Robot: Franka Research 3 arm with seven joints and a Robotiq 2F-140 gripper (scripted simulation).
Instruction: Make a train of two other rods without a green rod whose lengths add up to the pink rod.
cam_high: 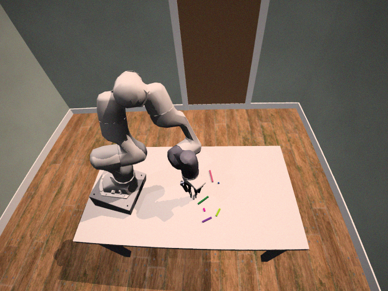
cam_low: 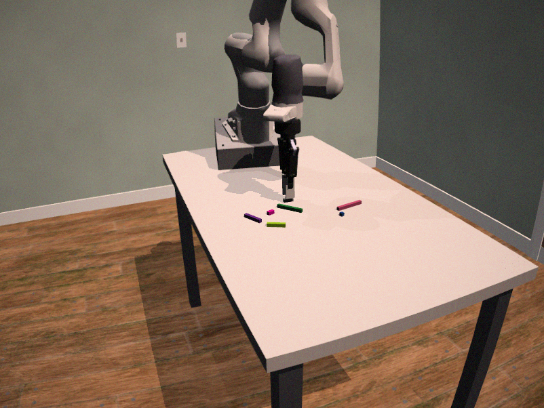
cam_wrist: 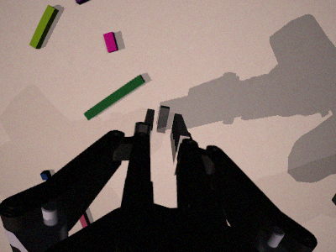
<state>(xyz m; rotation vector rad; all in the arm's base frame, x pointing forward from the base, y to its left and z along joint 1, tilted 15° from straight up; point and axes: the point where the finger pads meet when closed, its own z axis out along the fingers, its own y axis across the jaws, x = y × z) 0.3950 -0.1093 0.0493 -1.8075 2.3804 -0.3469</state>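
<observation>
Right now my hand is 50 mm above the grey rod. The rest, counted from my hand: magenta rod (50 mm ahead, 90 mm to the right, 50 mm below); then green rod (50 mm ahead, 30 mm to the right, 50 mm below); then purple rod (50 mm ahead, 150 mm to the right, 50 mm below).
</observation>
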